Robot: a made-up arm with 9 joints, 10 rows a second.
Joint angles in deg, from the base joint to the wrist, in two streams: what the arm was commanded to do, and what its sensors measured. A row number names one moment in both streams.
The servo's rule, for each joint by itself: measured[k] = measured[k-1] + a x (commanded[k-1-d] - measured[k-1]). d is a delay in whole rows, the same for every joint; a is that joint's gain. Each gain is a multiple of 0.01, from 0.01 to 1. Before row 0 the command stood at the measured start. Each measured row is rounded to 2 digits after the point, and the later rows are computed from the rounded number. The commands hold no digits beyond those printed.
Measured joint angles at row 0:
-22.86 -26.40 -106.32 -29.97 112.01 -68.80 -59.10 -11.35 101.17
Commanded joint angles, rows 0 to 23:
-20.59 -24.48 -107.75 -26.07 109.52 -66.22 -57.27 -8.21 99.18
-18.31 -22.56 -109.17 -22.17 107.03 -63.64 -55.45 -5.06 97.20
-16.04 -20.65 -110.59 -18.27 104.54 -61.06 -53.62 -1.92 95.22
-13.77 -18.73 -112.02 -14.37 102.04 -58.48 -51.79 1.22 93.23
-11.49 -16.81 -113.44 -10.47 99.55 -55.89 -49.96 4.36 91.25
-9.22 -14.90 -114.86 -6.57 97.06 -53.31 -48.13 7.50 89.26
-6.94 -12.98 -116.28 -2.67 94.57 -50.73 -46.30 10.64 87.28
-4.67 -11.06 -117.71 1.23 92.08 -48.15 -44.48 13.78 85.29
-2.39 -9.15 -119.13 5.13 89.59 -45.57 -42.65 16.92 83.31
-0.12 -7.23 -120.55 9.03 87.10 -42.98 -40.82 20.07 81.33
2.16 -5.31 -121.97 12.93 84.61 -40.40 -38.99 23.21 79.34
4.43 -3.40 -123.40 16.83 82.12 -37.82 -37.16 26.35 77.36
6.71 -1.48 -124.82 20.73 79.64 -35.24 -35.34 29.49 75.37
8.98 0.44 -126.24 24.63 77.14 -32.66 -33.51 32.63 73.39
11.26 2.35 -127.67 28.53 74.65 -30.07 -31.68 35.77 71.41
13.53 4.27 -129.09 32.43 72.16 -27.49 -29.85 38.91 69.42
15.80 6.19 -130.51 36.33 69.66 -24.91 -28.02 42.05 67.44
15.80 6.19 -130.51 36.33 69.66 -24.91 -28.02 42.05 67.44
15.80 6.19 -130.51 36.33 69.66 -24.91 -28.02 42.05 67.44
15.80 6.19 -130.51 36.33 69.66 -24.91 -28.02 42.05 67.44
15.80 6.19 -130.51 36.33 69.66 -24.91 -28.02 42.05 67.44
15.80 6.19 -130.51 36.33 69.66 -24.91 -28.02 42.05 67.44
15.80 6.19 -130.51 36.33 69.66 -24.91 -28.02 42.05 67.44
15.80 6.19 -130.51 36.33 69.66 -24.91 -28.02 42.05 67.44
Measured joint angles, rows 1 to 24:
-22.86 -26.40 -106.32 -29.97 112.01 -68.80 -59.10 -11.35 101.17
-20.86 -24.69 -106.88 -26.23 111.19 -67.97 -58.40 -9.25 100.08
-18.62 -22.79 -107.77 -22.33 109.82 -66.58 -57.28 -6.44 98.50
-16.35 -20.89 -108.87 -18.43 108.08 -64.81 -55.89 -3.41 96.70
-14.08 -18.97 -110.10 -14.53 106.09 -62.78 -54.33 -0.31 94.79
-11.80 -17.05 -111.40 -10.63 103.93 -60.58 -52.67 2.82 92.84
-9.53 -15.14 -112.75 -6.73 101.66 -58.25 -50.94 5.96 90.87
-7.25 -13.22 -114.13 -2.83 99.32 -55.84 -49.18 9.10 88.90
-4.98 -11.30 -115.53 1.07 96.93 -53.38 -47.39 12.24 86.91
-2.70 -9.39 -116.93 4.97 94.51 -50.88 -45.59 15.38 84.93
-0.43 -7.47 -118.34 8.87 92.06 -48.35 -43.78 18.52 82.95
1.85 -5.55 -119.76 12.77 89.60 -45.81 -41.96 21.66 80.96
4.12 -3.64 -121.18 16.67 87.13 -43.25 -40.14 24.80 78.98
6.40 -1.72 -122.60 20.57 84.66 -40.69 -38.32 27.94 76.99
8.67 0.20 -124.02 24.47 82.18 -38.12 -36.49 31.08 75.01
10.95 2.11 -125.44 28.37 79.70 -35.54 -34.66 34.22 73.03
13.22 4.03 -126.86 32.27 77.21 -32.96 -32.83 37.36 71.04
15.49 5.95 -128.28 36.17 74.72 -30.38 -31.00 40.50 69.06
15.76 6.16 -129.15 36.32 73.05 -28.63 -29.87 41.54 68.17
15.80 6.19 -129.68 36.33 71.93 -27.44 -29.17 41.88 67.77
15.80 6.19 -130.00 36.33 71.18 -26.63 -28.73 41.99 67.59
15.80 6.19 -130.20 36.33 70.68 -26.08 -28.46 42.03 67.51
15.80 6.19 -130.32 36.33 70.34 -25.71 -28.29 42.04 67.47
15.80 6.19 -130.39 36.33 70.12 -25.45 -28.19 42.05 67.45
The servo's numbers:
d 1
a 0.88 0.89 0.39 0.96 0.33 0.32 0.38 0.67 0.55

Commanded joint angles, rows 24 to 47:
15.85 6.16 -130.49 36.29 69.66 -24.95 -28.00 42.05 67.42
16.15 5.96 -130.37 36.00 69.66 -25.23 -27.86 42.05 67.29
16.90 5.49 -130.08 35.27 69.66 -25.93 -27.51 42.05 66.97
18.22 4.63 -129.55 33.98 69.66 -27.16 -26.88 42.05 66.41
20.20 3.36 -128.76 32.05 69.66 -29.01 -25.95 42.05 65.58
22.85 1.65 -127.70 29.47 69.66 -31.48 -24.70 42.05 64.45
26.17 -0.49 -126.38 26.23 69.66 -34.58 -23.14 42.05 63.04
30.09 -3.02 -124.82 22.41 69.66 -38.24 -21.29 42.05 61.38
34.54 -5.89 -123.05 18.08 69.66 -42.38 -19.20 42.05 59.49
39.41 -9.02 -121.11 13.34 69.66 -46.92 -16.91 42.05 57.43
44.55 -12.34 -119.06 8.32 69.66 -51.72 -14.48 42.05 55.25
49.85 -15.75 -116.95 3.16 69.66 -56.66 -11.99 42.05 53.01
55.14 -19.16 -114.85 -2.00 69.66 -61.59 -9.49 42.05 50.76
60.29 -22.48 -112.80 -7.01 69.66 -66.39 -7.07 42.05 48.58
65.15 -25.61 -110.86 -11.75 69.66 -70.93 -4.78 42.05 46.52
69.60 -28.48 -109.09 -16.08 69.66 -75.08 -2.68 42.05 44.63
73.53 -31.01 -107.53 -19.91 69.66 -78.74 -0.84 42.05 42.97
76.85 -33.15 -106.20 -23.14 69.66 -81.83 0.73 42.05 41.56
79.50 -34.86 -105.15 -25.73 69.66 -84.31 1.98 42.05 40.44
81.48 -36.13 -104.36 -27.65 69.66 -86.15 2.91 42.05 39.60
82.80 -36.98 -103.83 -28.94 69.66 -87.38 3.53 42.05 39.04
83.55 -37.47 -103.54 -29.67 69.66 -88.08 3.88 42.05 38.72
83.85 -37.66 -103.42 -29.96 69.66 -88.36 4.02 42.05 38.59
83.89 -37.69 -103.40 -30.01 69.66 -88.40 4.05 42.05 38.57
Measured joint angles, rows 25 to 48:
15.80 6.19 -130.44 36.33 69.97 -25.28 -28.13 42.05 67.44
15.84 6.16 -130.46 36.29 69.87 -25.17 -28.08 42.05 67.43
16.11 5.98 -130.42 36.01 69.80 -25.19 -28.00 42.05 67.35
16.81 5.54 -130.29 35.30 69.75 -25.43 -27.81 42.05 67.14
18.05 4.73 -130.00 34.03 69.72 -25.98 -27.46 42.05 66.74
19.94 3.51 -129.52 32.13 69.70 -26.95 -26.89 42.05 66.10
22.50 1.85 -128.81 29.58 69.69 -28.40 -26.06 42.05 65.19
25.73 -0.23 -127.86 26.36 69.68 -30.38 -24.95 42.05 64.01
29.57 -2.71 -126.67 22.57 69.67 -32.90 -23.56 42.05 62.56
33.94 -5.54 -125.26 18.26 69.67 -35.93 -21.90 42.05 60.87
38.75 -8.64 -123.64 13.54 69.67 -39.45 -20.00 42.05 58.98
43.85 -11.93 -121.85 8.53 69.67 -43.38 -17.90 42.05 56.93
49.13 -15.33 -119.94 3.37 69.67 -47.63 -15.65 42.05 54.77
54.42 -18.74 -117.95 -1.79 69.67 -52.10 -13.31 42.05 52.56
59.59 -22.07 -115.94 -6.80 69.67 -56.67 -10.94 42.05 50.37
64.48 -25.22 -113.96 -11.55 69.67 -61.23 -8.60 42.05 48.25
68.99 -28.12 -112.06 -15.90 69.67 -65.66 -6.35 42.05 46.26
72.99 -30.69 -110.29 -19.75 69.67 -69.85 -4.26 42.05 44.45
76.39 -32.88 -108.69 -23.00 69.67 -73.68 -2.36 42.05 42.86
79.13 -34.64 -107.31 -25.62 69.67 -77.08 -0.71 42.05 41.53
81.20 -35.97 -106.16 -27.57 69.67 -79.98 0.67 42.05 40.47
82.61 -36.87 -105.25 -28.89 69.67 -82.35 1.76 42.05 39.68
83.44 -37.40 -104.58 -29.64 69.67 -84.18 2.57 42.05 39.15
83.80 -37.63 -104.13 -29.95 69.67 -85.52 3.12 42.05 38.84

